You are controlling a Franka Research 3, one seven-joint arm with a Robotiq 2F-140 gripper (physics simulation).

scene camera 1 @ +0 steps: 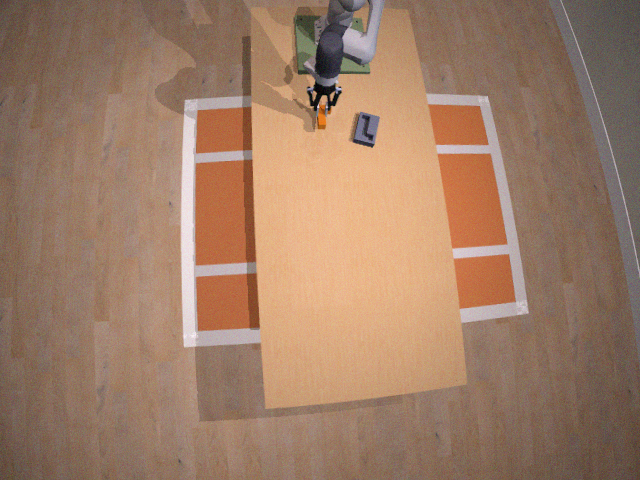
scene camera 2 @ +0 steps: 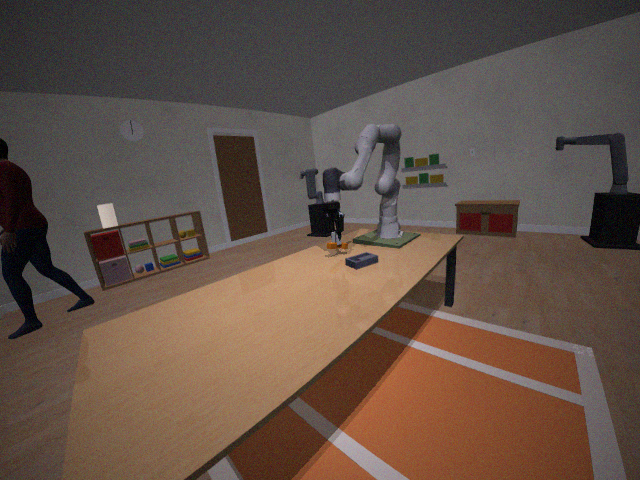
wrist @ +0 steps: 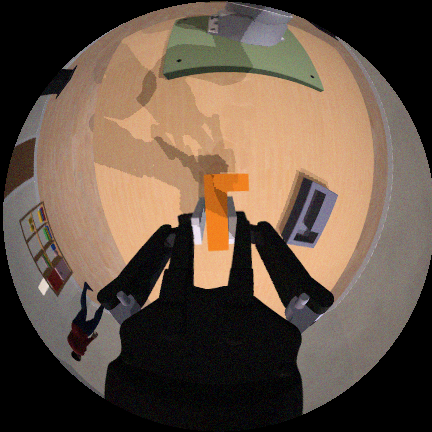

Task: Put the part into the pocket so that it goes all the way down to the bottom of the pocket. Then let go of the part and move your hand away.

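Note:
The part is an orange L-shaped piece [scene camera 1: 321, 121] [scene camera 2: 337, 246] [wrist: 217, 225]. My gripper [scene camera 1: 323, 109] [scene camera 2: 337, 242] [wrist: 216, 206] is shut on the long arm of it and holds it above the table. In the wrist view its short arm points right at the far end. The pocket is an L-shaped recess in a grey-blue block [scene camera 1: 357, 135] [scene camera 2: 361, 260] [wrist: 326, 221]. The block lies on the table to the right of the gripper in scene camera 1 and in the wrist view, apart from the part. It is turned at a slight angle in the wrist view. The pocket's floor is dark.
The wooden table [scene camera 1: 351, 232] [scene camera 2: 232, 330] bears the block and the green base plate [scene camera 1: 306, 51] [scene camera 2: 367, 238] [wrist: 200, 62] of the arm, which stands behind the gripper. A person [scene camera 2: 23, 227] [wrist: 79, 332] stands off to the side, away from the table.

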